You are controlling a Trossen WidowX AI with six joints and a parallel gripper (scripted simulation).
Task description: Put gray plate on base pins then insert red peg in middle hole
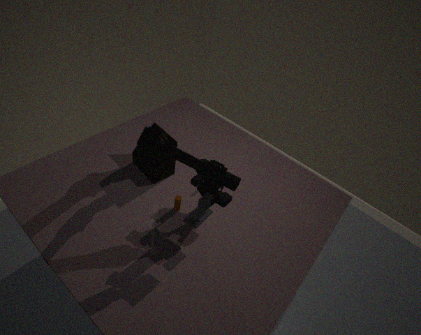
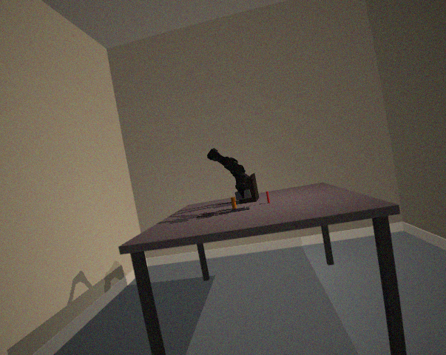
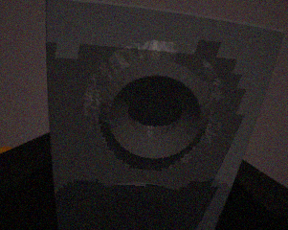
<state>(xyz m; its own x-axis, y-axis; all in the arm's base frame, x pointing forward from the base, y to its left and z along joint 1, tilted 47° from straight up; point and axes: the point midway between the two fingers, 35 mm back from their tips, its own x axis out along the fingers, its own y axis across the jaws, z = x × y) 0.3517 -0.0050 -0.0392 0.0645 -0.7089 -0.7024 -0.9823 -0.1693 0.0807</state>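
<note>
The red peg is 14 cm behind my gripper tip, 13 cm to the left of it and 4 cm below it. The rest, counted from my gripper tip: gray plate 3 cm above; then orange cylinder 10 cm to the right, 9 cm behind, 4 cm below.
</note>
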